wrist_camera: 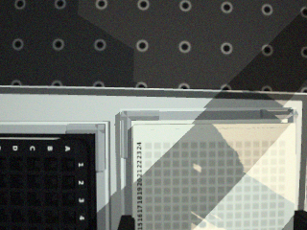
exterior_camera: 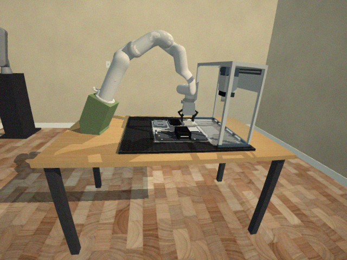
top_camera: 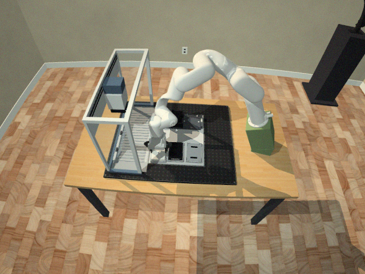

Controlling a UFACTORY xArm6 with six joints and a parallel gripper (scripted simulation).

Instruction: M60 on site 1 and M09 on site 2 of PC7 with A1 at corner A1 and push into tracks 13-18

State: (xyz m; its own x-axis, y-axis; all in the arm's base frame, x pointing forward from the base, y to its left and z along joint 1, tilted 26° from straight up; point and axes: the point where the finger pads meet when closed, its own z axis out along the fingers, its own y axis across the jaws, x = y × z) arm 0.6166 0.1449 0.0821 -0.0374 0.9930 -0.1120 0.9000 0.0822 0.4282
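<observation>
Now: hand 2 cm above the plate nest. Also, from my hand: apron: 13 cm to the right, 11 cm behind, 3 cm below; black 96-well plate: 11 cm behind, 1 cm to the right, 1 cm below; nest S1: 22 cm behind, 2 cm below, 1 cm to the right.
</observation>
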